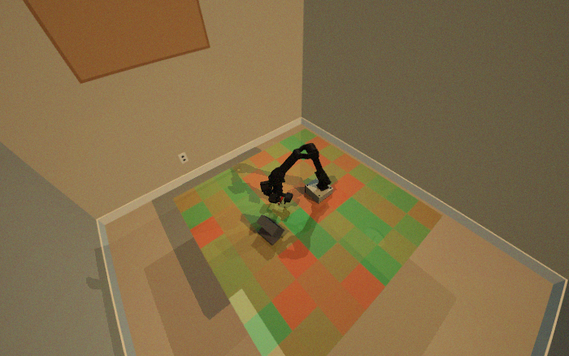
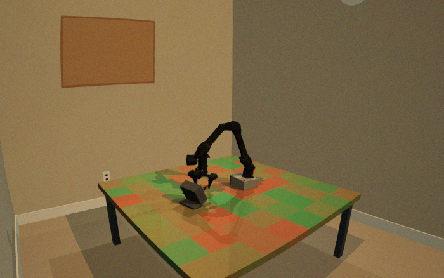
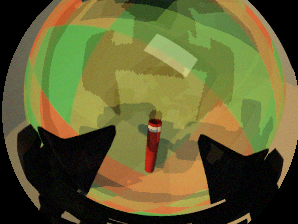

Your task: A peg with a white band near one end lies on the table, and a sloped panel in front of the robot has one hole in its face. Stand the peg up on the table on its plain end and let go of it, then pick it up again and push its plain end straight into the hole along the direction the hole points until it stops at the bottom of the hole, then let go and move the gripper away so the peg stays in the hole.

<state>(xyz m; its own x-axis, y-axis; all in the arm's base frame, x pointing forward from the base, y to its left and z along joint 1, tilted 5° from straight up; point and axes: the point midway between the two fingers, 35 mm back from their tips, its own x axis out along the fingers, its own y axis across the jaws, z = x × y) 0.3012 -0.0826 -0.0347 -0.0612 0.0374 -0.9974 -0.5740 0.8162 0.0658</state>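
My gripper tip is now 1 cm past the red peg and 1 cm above it. Round my gripper tip: dark sloped panel 15 cm ahead, 16 cm to the left, 5 cm above.
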